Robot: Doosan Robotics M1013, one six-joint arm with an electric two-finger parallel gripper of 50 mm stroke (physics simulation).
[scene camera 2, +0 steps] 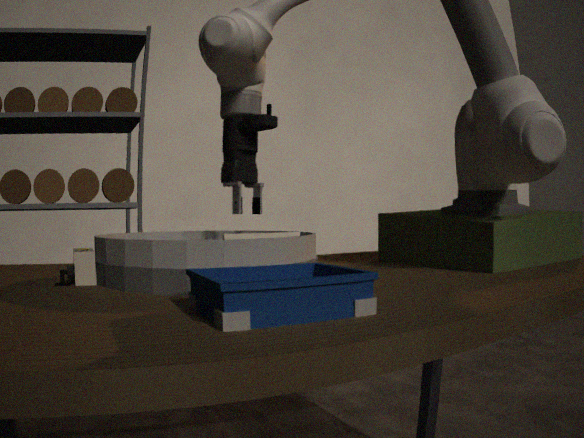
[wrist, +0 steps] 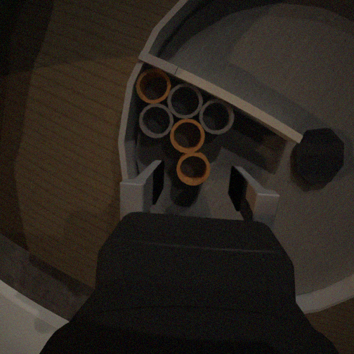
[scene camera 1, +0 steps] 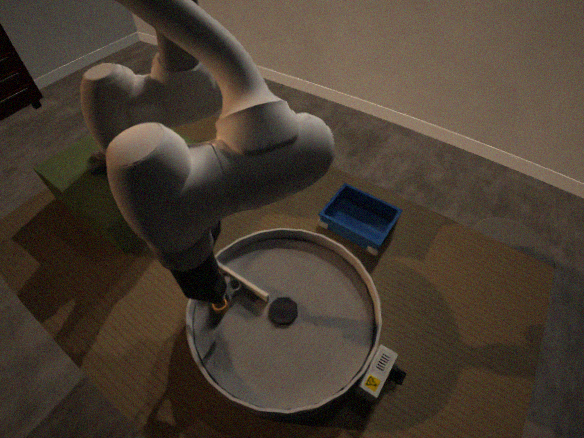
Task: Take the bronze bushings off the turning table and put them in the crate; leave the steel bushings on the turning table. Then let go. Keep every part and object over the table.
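Places are measured from the arm's base along level axes (x right, y back, z down), in centimetres.
Pixels of known places: gripper, fingertip midpoint: [scene camera 2: 247, 214] [scene camera 1: 217, 294]; arm's base, link origin: [scene camera 2: 488, 213].
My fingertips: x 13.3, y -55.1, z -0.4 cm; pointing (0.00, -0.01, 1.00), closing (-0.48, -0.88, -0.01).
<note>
Ahead of a thing's pixels: the offset from my fingertips to its top centre. "*": to the spot under its first point.
My gripper [scene camera 2: 247, 212] [wrist: 196, 177] is open and empty, with its fingertips above the rim of the turning table [scene camera 1: 320, 360] [scene camera 2: 150, 252] [wrist: 320, 225]. In the wrist view three bronze bushings [wrist: 139, 87] [wrist: 187, 151] [wrist: 193, 183] and three steel bushings [wrist: 170, 102] [wrist: 156, 135] [wrist: 231, 117] stand upright in a cluster by the wall and the bar. The nearest bronze one is just ahead of the gap between the fingers. One bronze bushing {dx +0.4, dy +0.0, dz +4.0 cm} [scene camera 1: 220, 309] shows below the gripper in scene camera 1; the arm hides others. The blue crate {dx -44.1, dy -8.7, dz +6.9 cm} [scene camera 1: 360, 220] [scene camera 2: 300, 300] looks empty.
A pale bar {* dx -7.1, dy -2.3, dz +3.7 cm} [scene camera 1: 250, 285] [wrist: 240, 102] runs from the turning table's rim towards the dark hub {dx -8.2, dy -11.2, dz +5.8 cm} [scene camera 1: 283, 311] [wrist: 318, 157]. A white control box {* dx -10.0, dy -34.6, dz +6.0 cm} [scene camera 1: 378, 372] [scene camera 2: 85, 267] stands beside the rim. The arm stands on a green block [scene camera 2: 435, 242].
</note>
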